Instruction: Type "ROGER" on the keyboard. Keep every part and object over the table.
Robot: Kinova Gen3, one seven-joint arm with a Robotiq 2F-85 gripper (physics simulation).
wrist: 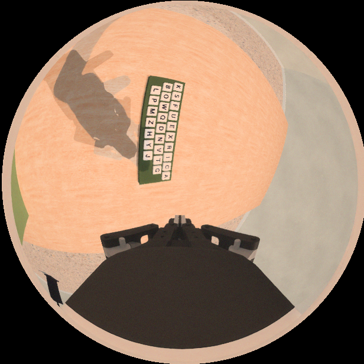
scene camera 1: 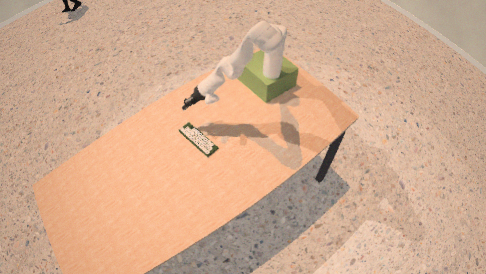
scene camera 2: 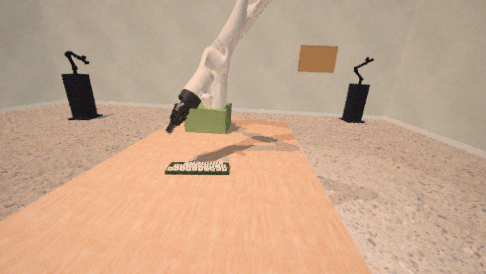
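Pixels of known places: gripper, fingertip midpoint: [scene camera 1: 183,109] [scene camera 2: 167,133]; arm's base, origin of the base link: [scene camera 1: 271,72] [scene camera 2: 218,107].
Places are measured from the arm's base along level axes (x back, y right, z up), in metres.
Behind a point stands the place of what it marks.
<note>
The keyboard [scene camera 1: 198,140] {x -0.494, y 0.042, z -0.127 m} [scene camera 2: 197,169] {x -0.506, y 0.057, z -0.127 m} [wrist: 145,176] is a dark green slab with white letter keys in three rows. It lies flat on the table [scene camera 1: 125,190] {x -0.946, y 0.118, z -0.139 m} [scene camera 2: 200,220] {x -0.729, y 0.022, z -0.139 m} [wrist: 225,125]. In the wrist view the R key [wrist: 169,147] lies between X and I, the O key [wrist: 166,96] between B and W, the E key [wrist: 171,126] between U and X, and the G key [wrist: 157,170] ends the middle row. My gripper [scene camera 1: 185,107] {x -0.472, y 0.157, z -0.006 m} [scene camera 2: 169,131] {x -0.472, y 0.157, z -0.006 m} [wrist: 179,221] is shut and empty. It hangs tilted above the table, off the keyboard's A and G end, touching nothing.
The arm stands on a green block [scene camera 1: 268,86] {x -0.080, y -0.043, z -0.019 m} [scene camera 2: 207,120] {x -0.072, y 0.057, z -0.063 m} [wrist: 19,212] at one end of the table. The arm's shadow [scene camera 1: 235,130] {x -0.327, y -0.044, z -0.139 m} [wrist: 95,100] falls beside the keyboard. Two black pedestals [scene camera 2: 80,97] [scene camera 2: 356,104] with small arms stand on the floor beyond the table.
</note>
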